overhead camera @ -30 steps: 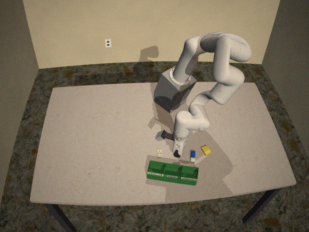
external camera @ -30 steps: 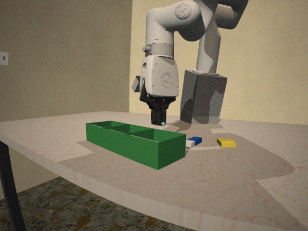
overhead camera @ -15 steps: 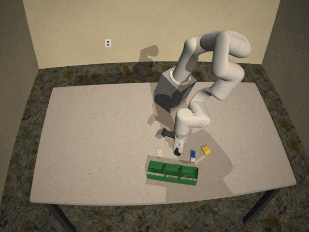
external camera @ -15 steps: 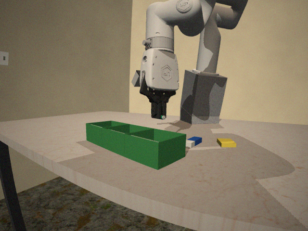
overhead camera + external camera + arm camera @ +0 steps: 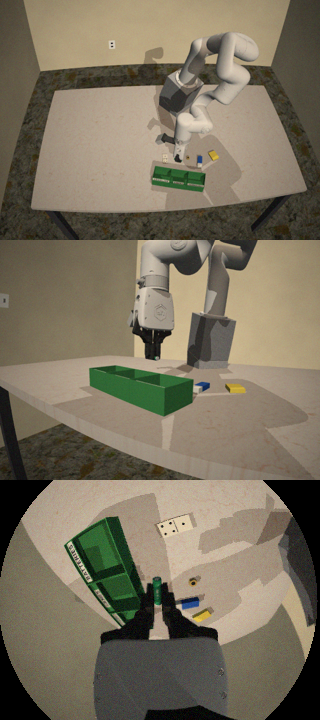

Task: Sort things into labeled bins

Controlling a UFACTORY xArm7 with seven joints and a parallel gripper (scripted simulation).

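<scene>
My hand is 50 mm past the white domino, 60 mm to the left of it and 90 mm above it. Round my hand: brown piece (60 mm behind, 60 mm to the left, 90 mm below); then blue-and-white block (30 mm behind, 120 mm to the left, 80 mm below); then green stick (20 mm below).
</scene>
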